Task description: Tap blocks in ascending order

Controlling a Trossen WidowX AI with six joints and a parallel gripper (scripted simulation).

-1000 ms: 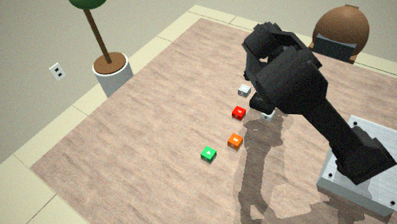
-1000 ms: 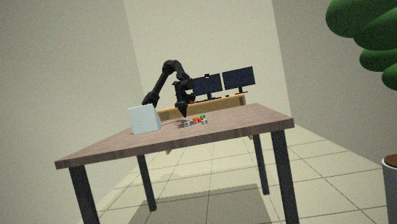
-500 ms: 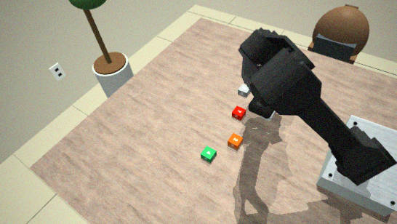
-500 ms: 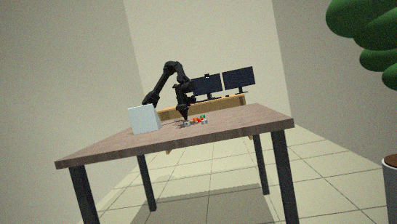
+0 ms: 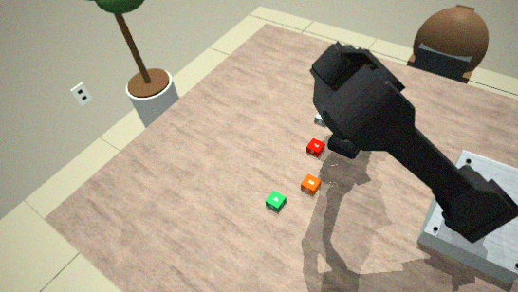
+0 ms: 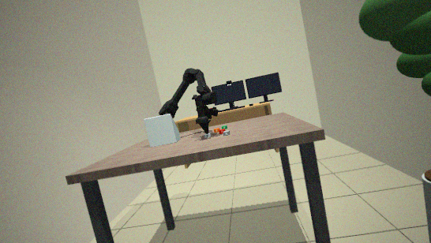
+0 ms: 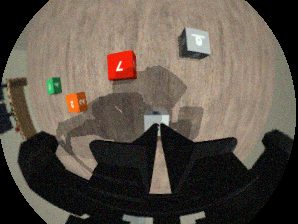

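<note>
My gripper tip is now 1 cm above the white block. Round my gripper tip: orange block (14 cm to the left, 5 cm ahead, 1 cm below); red block (8 cm ahead, 4 cm to the left, 1 cm below); grey block (10 cm ahead, 6 cm to the right, 1 cm below).
</note>
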